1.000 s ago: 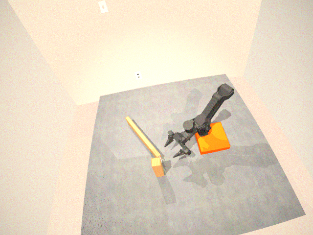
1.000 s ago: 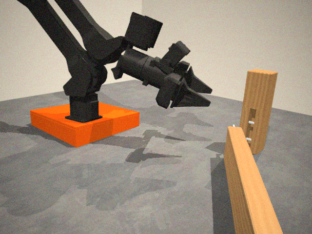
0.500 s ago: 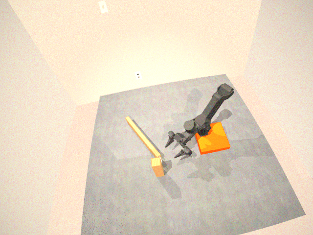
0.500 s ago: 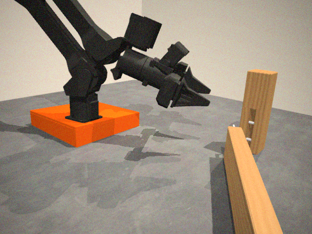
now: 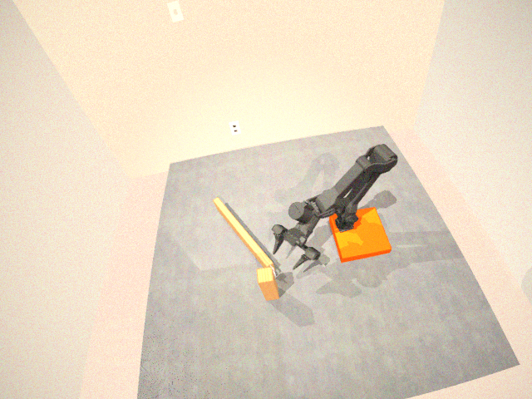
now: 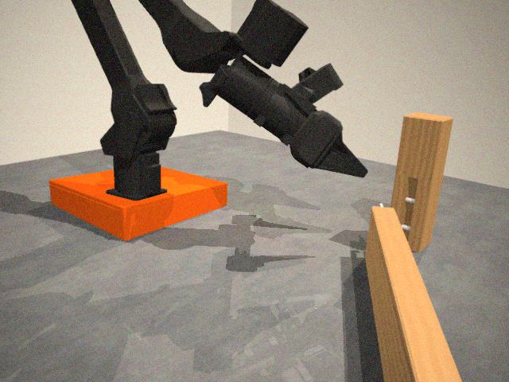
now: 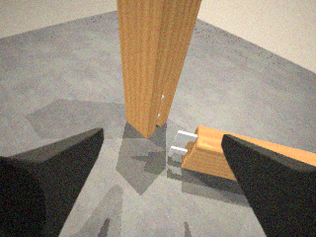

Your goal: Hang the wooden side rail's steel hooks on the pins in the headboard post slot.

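My gripper tip is 7 cm short of the headboard post, 6 cm to the right of it and 3 cm above it.
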